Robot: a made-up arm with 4 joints.
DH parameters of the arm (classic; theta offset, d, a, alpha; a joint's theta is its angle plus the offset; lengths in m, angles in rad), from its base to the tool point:
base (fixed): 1.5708 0.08 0 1.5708
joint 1: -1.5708 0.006 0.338 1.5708
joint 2: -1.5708 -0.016 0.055 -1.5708
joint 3: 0 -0.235 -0.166 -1.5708
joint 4: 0 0.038 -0.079 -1.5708
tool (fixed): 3.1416 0.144 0 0
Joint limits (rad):
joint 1: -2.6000..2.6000
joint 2: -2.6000..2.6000
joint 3: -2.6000..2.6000
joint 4: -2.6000..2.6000
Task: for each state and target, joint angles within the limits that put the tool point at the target. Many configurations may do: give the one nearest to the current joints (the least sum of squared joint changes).
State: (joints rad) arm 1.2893 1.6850 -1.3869 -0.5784
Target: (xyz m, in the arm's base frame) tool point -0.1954 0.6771 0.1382
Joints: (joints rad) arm 1.4962 2.3819 -1.4631 -0.9900
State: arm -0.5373 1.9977 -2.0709 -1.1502
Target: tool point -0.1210 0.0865 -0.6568
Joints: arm -0.0108 2.4736 -2.1136 -0.8204
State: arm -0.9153 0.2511 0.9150 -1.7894
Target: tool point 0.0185 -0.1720 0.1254
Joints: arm -1.9082 -0.1541 1.1405 -2.5421
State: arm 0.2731 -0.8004 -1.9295 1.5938
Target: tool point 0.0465 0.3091 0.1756
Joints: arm 0.5579 -0.9484 -1.8629 1.3987
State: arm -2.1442 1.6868 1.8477 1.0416
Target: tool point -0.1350 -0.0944 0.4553
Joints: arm -2.0847 1.3482 1.3881 1.5899
